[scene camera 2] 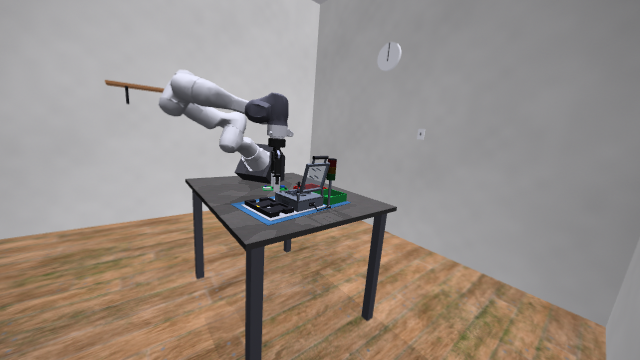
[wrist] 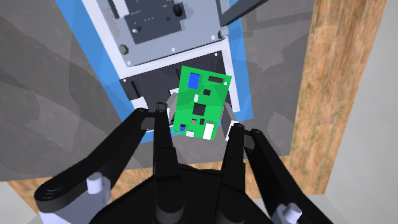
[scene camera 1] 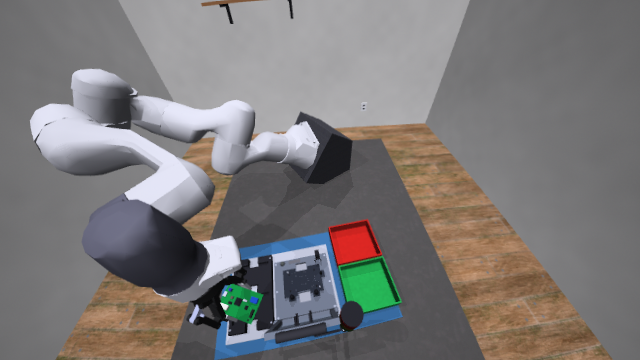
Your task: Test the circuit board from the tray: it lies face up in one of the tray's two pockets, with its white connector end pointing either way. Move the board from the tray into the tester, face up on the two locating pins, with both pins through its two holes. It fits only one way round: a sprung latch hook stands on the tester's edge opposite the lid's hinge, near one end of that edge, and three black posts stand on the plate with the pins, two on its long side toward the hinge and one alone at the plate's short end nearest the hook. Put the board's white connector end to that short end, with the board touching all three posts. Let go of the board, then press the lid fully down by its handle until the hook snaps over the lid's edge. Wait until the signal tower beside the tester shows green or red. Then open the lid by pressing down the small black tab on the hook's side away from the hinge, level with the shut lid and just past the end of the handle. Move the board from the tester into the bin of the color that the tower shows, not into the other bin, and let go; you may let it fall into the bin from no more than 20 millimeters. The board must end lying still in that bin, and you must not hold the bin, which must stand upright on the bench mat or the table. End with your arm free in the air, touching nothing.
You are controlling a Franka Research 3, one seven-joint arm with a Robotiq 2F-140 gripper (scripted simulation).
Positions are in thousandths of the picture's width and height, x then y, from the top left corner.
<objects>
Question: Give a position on a red bin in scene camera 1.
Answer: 554, 674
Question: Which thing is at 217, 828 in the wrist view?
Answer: My gripper.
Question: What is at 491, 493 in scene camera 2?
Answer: A clear lid.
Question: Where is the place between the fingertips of my gripper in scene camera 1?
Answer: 376, 840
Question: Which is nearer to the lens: the green circuit board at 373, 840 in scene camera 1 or the green bin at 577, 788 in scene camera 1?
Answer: The green circuit board.
</objects>
